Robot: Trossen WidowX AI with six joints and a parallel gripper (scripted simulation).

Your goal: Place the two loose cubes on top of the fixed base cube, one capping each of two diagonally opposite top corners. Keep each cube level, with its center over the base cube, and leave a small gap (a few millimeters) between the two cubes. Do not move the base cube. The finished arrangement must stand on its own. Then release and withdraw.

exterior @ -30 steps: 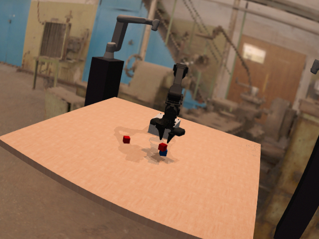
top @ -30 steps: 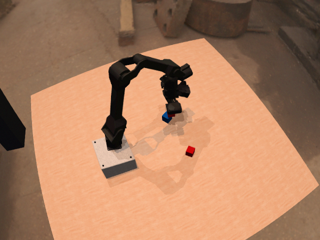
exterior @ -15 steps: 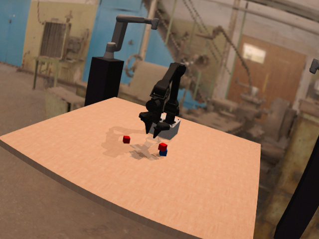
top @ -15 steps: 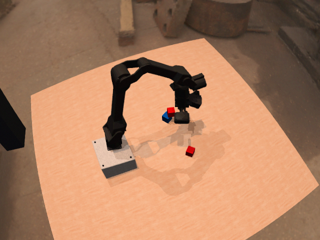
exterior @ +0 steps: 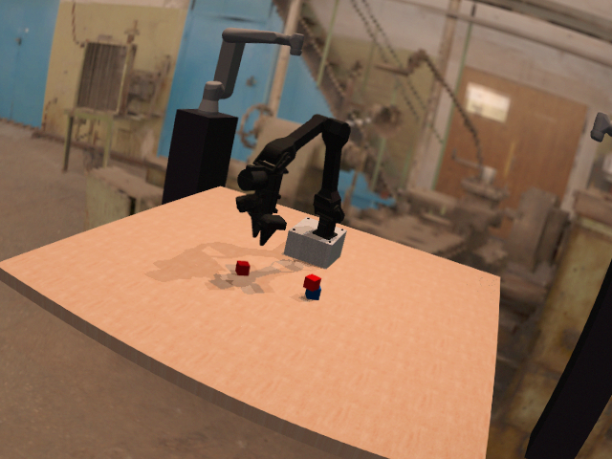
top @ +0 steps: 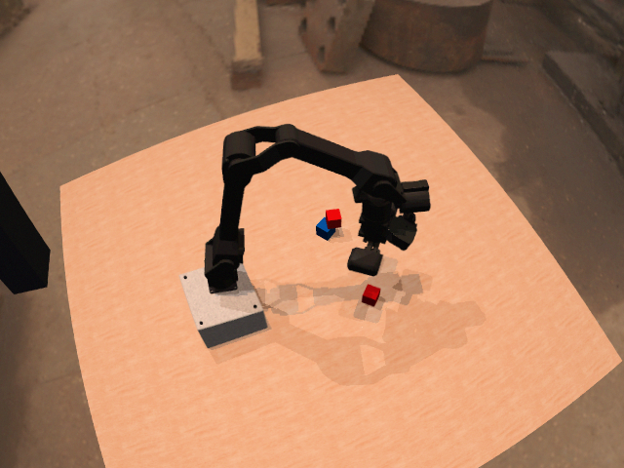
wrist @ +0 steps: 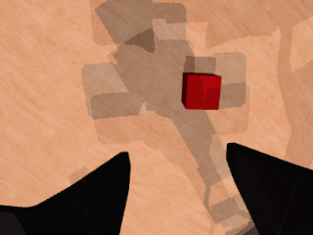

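Now: the blue base cube 180 mm to the left of my gripper tip, 100 mm below it and 60 mm behind it.
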